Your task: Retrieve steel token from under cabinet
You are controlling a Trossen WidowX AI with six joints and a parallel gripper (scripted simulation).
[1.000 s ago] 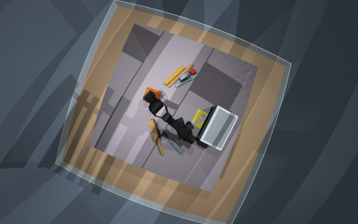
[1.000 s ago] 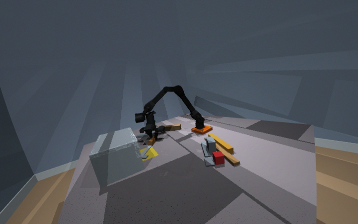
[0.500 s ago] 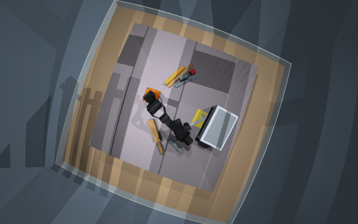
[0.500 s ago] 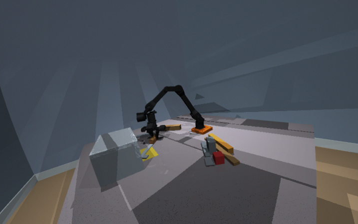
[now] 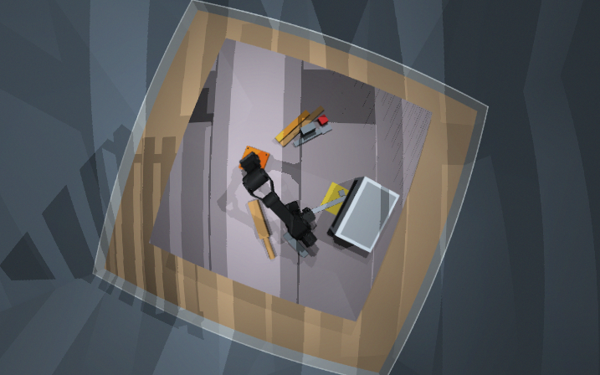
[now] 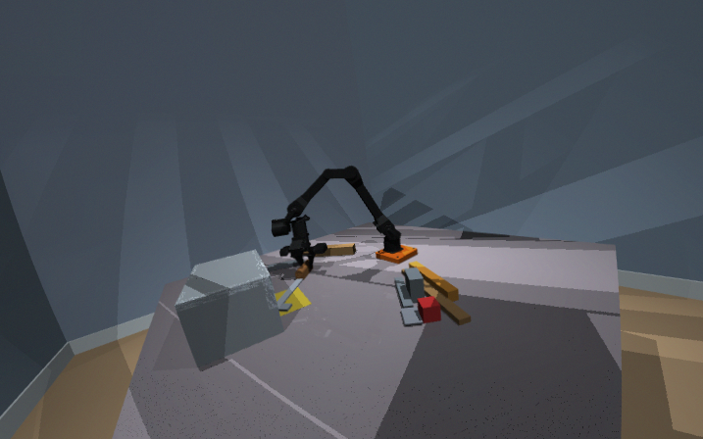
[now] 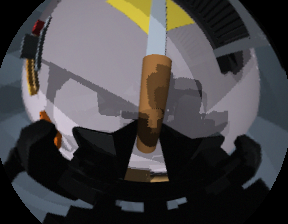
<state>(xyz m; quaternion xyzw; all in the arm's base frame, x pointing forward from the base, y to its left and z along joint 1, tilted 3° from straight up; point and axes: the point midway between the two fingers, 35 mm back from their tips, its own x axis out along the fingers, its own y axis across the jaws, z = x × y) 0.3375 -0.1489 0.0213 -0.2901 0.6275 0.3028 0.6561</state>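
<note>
My gripper tip is 12 cm past the wooden paddle, 15 cm to the left of it and 1 cm below it. Also, from my gripper tip: thin grey bar (6 cm ahead, 13 cm to the right); then grey block (16 cm behind, 43 cm to the left, 3 cm above); then steel token (15 cm ahead, 22 cm to the left).
</note>
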